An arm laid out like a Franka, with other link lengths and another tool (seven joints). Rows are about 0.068 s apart.
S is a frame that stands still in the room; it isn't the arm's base.
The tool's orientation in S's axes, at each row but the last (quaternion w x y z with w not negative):
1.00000, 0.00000, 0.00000, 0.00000
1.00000, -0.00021, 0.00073, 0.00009
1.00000, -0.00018, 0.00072, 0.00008
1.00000, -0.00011, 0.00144, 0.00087
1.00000, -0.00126, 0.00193, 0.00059
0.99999, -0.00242, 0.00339, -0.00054
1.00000, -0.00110, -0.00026, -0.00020
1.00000, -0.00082, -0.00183, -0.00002
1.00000, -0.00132, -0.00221, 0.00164
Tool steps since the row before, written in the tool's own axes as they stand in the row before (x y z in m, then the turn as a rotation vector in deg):
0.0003, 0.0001, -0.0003, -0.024, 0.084, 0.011
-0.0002, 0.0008, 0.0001, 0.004, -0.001, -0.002
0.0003, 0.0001, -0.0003, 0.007, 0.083, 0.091
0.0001, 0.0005, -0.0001, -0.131, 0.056, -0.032
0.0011, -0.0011, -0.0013, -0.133, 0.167, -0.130
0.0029, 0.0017, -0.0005, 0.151, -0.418, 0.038
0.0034, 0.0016, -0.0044, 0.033, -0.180, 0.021
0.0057, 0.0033, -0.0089, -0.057, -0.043, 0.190
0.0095, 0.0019, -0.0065, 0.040, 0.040, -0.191
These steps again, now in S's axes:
0.0003, 0.0001, -0.0003, -0.024, 0.084, 0.011
-0.0002, 0.0008, 0.0001, 0.004, -0.001, -0.002
0.0003, 0.0001, -0.0003, 0.007, 0.083, 0.091
0.0001, 0.0005, -0.0001, -0.131, 0.056, -0.032
0.0011, -0.0011, -0.0013, -0.134, 0.167, -0.130
0.0029, 0.0017, -0.0005, 0.151, -0.418, 0.039
0.0034, 0.0016, -0.0044, 0.033, -0.180, 0.021
0.0057, 0.0033, -0.0089, -0.058, -0.043, 0.190
0.0095, 0.0019, -0.0065, 0.041, 0.040, -0.191

